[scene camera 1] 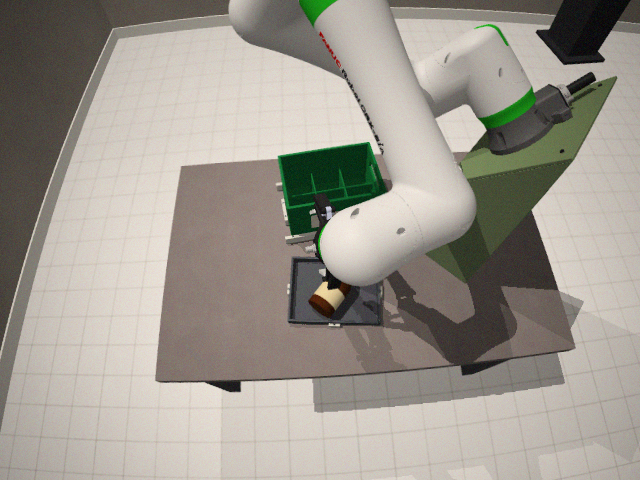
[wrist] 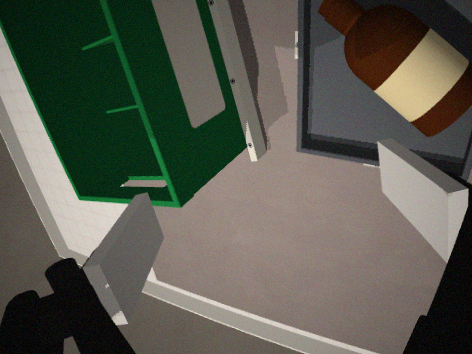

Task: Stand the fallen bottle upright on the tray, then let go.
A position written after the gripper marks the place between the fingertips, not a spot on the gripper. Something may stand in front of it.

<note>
In view: the gripper [scene camera 1: 320,241] and a brown bottle [scene camera 1: 324,301].
The brown bottle is seen too in the wrist view [wrist: 411,67]. The gripper shows as well in the wrist view [wrist: 265,192].
</note>
